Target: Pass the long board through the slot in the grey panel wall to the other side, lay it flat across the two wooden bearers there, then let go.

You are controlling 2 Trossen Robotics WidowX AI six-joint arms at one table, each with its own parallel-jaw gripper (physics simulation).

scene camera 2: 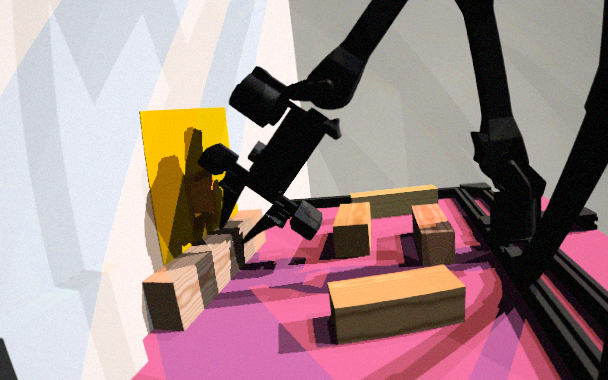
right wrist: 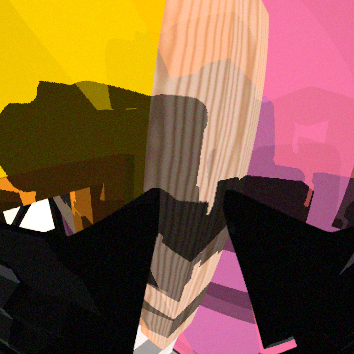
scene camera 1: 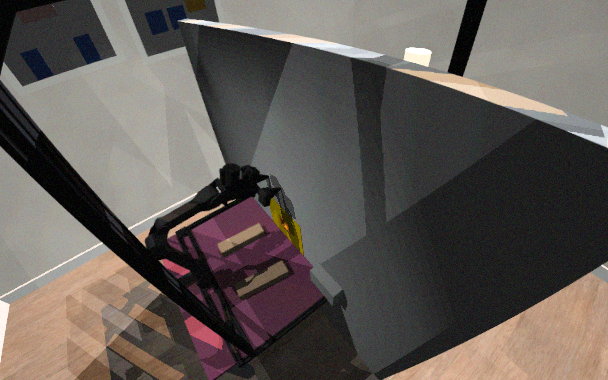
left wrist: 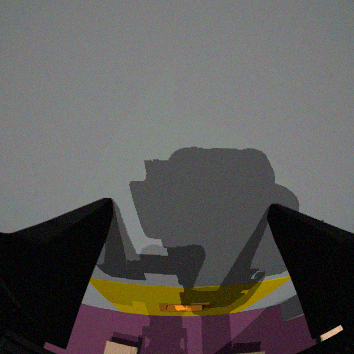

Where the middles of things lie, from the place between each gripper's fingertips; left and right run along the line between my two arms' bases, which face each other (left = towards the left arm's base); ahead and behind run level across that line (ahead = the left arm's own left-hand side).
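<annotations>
The orange-framed slot (scene camera 2: 200,189) is 26 cm below my left hand, and it sits 3 cm to the right of that hand and 2 cm behind it. As for the grey block (scene camera 2: 89,319), it is 32 cm below my left hand, 34 cm behind it and 2 cm to the right of it.
My right hand is 6 cm below the orange-framed slot, while being 2 cm past the slot and 5 cm to the right of it. The grey block, counted from my right hand, is 35 cm behind and 6 cm to the left of it.
</annotations>
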